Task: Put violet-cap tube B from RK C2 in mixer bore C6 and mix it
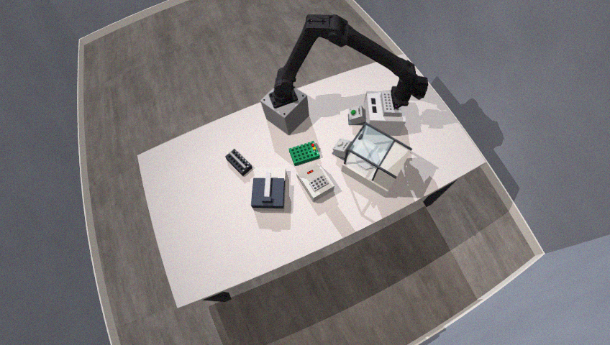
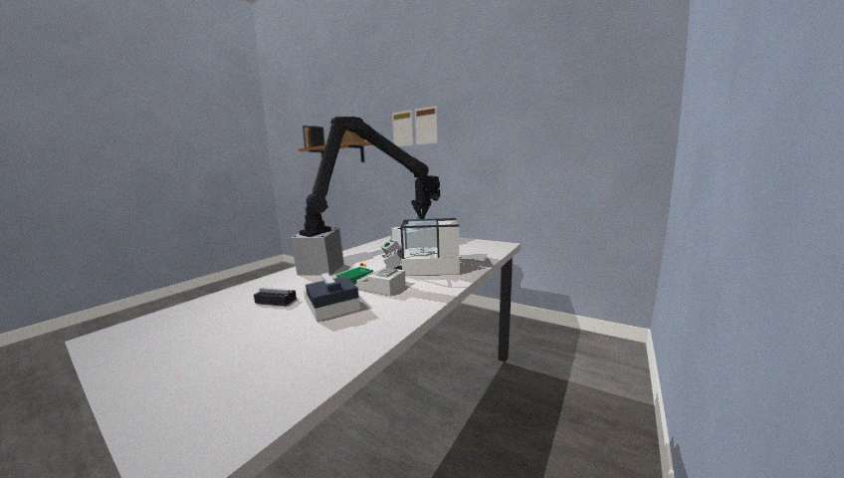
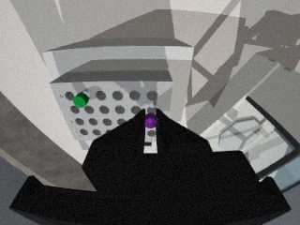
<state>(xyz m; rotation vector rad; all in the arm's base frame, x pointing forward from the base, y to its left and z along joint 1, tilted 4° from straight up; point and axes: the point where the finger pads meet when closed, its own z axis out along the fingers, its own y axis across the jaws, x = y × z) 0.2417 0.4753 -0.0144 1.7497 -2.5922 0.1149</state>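
Now: the grey bore block 4 cm below my hand, 4 cm behind it and 1 cm to the left of it. Also, from my hand: violet-capped tube B 2 cm below; green start key 16 cm to the right, 12 cm below, 11 cm behind; red-capped tube 42 cm to the right, 16 cm below, 2 cm behind.
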